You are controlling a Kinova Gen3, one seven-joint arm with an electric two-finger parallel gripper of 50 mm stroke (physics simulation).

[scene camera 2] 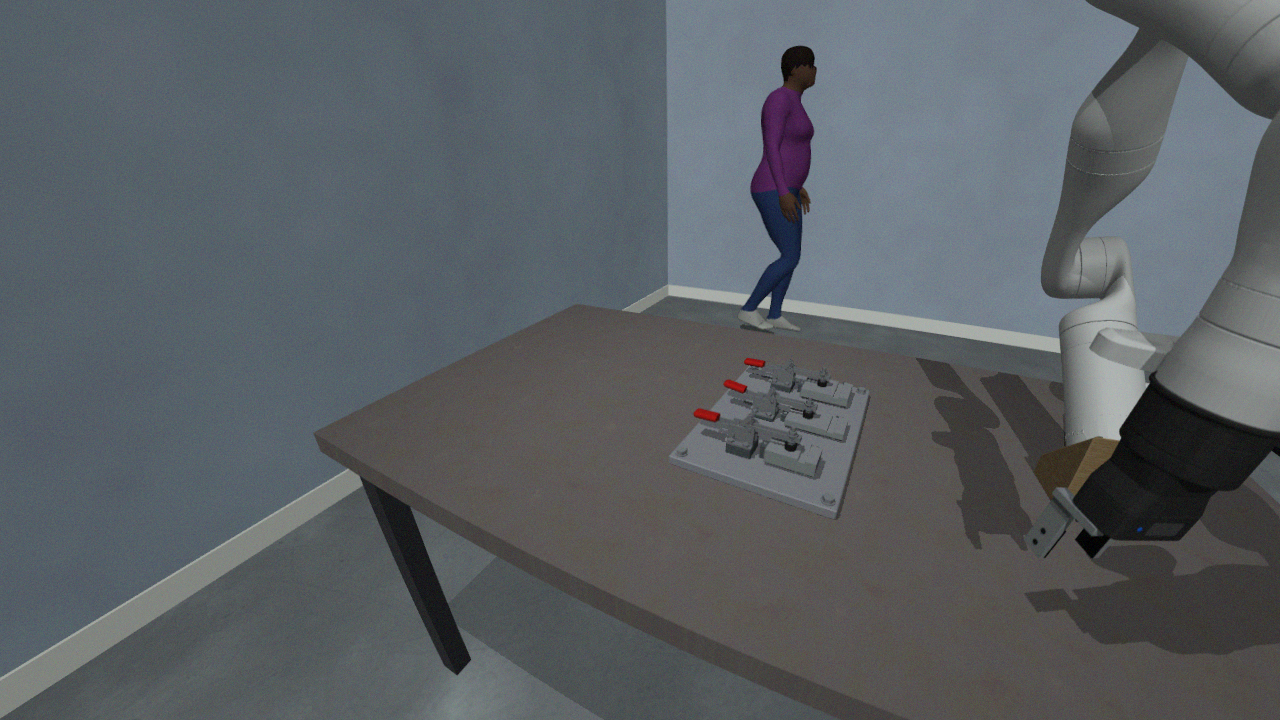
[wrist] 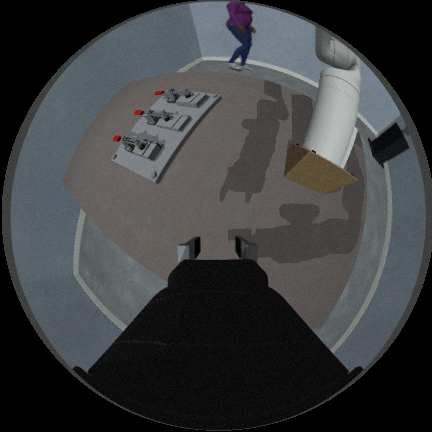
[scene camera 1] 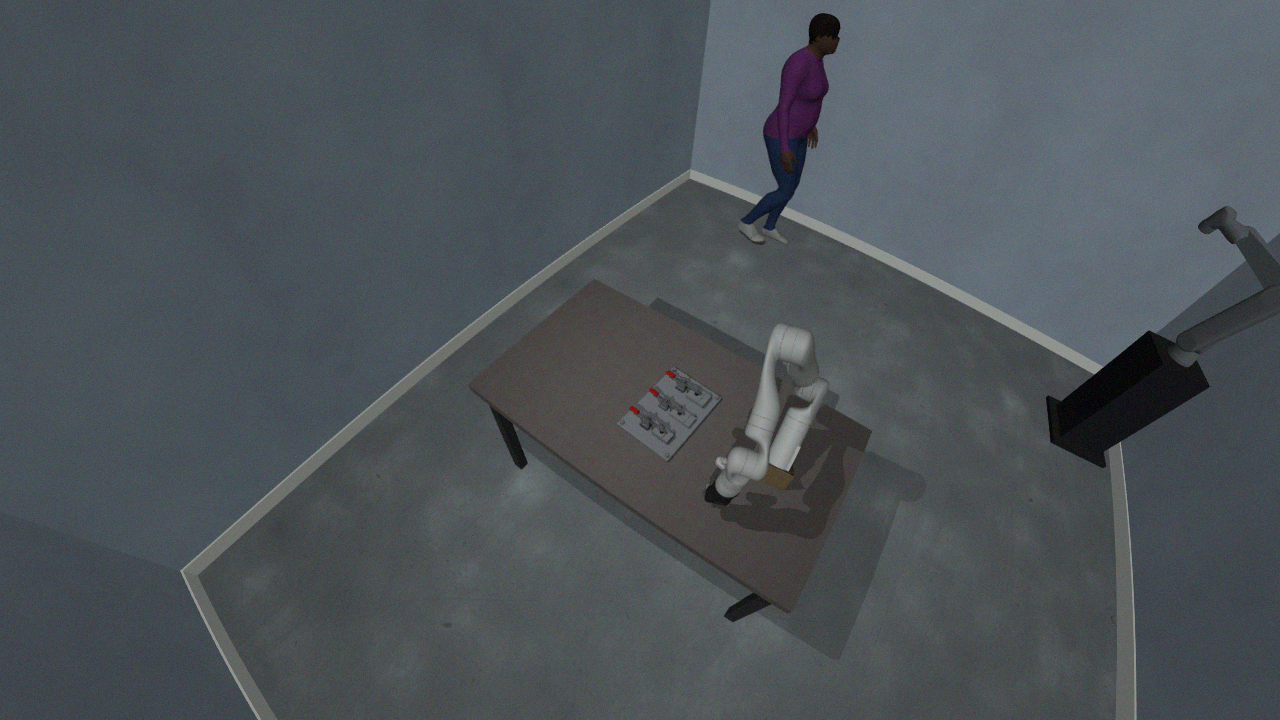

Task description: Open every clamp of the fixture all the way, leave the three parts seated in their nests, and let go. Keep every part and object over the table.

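Frame: origin at the arm's base, x ahead, y left, z up, level; metres.
Where they show: gripper, between the fingertips: [scene camera 2: 1060, 548] [wrist: 217, 243]; arm's base, origin of its link: [scene camera 2: 1107, 453] [wrist: 320, 155] [scene camera 1: 776, 463].
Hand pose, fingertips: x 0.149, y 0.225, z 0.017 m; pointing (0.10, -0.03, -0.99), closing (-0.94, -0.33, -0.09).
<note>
Things, the pixels of their top centre, and the offset from my fingertips. Level surfaces: height alone.
- fixture plate, centre of its top: [scene camera 2: 783, 419] [wrist: 160, 121] [scene camera 1: 671, 410] dy -0.263, dx +0.282, dz -0.073 m
- grey front part, centre of its top: [scene camera 2: 793, 449] [wrist: 143, 147] [scene camera 1: 662, 432] dy -0.148, dx +0.257, dz -0.047 m
- middle part, centre of its top: [scene camera 2: 817, 419] [wrist: 170, 119] [scene camera 1: 682, 415] dy -0.255, dx +0.230, dz -0.057 m
- back part, centre of its top: [scene camera 2: 827, 386] [wrist: 190, 96] [scene camera 1: 698, 395] dy -0.364, dx +0.218, dz -0.052 m
- table, height of its surface: dz -0.089 m
The fixture plate [scene camera 1: 640, 435] [scene camera 2: 760, 479] [wrist: 135, 165] lies on the table. Its three clamps have red handles: front [scene camera 1: 634, 410] [scene camera 2: 706, 414] [wrist: 117, 138], middle [scene camera 1: 654, 392] [scene camera 2: 734, 385] [wrist: 139, 112] and back [scene camera 1: 670, 374] [scene camera 2: 754, 362] [wrist: 159, 93]. All three handles lie low, pointing away from the parts, and the clamp arms reach over the parts. The grey front part [scene camera 2: 793, 457], middle part [scene camera 2: 816, 425] and back part [scene camera 2: 826, 392] sit in their nests. My gripper [scene camera 1: 713, 501] [scene camera 2: 1066, 548] [wrist: 217, 243] is open and empty above the table, well apart from the fixture.
A brown block [scene camera 1: 778, 479] [wrist: 320, 172] is at my arm's base on the table [scene camera 1: 554, 358] [scene camera 2: 501, 429]. A person [scene camera 1: 796, 98] [scene camera 2: 785, 152] is beyond the table. Another arm stands on a black pedestal [scene camera 1: 1127, 398] at the right of scene camera 1.
</note>
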